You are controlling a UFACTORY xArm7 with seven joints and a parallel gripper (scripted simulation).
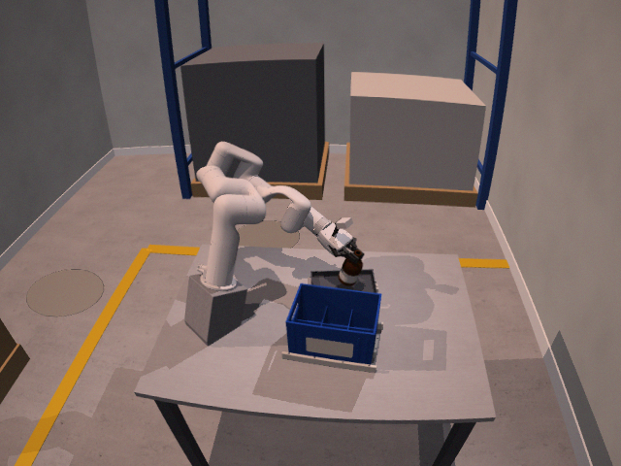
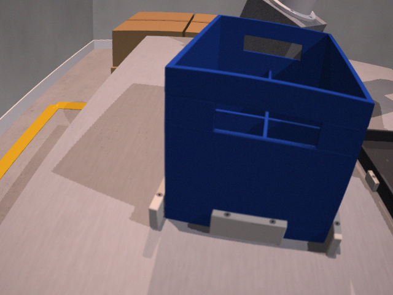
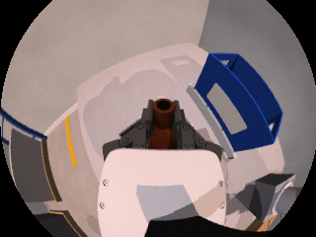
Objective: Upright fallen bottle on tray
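The brown bottle lies 1 cm behind my hand and 6 cm below it. Also, from my hand: blue crate (29 cm to the right, 9 cm below); tray (4 cm behind, 1 cm to the right, 16 cm below).
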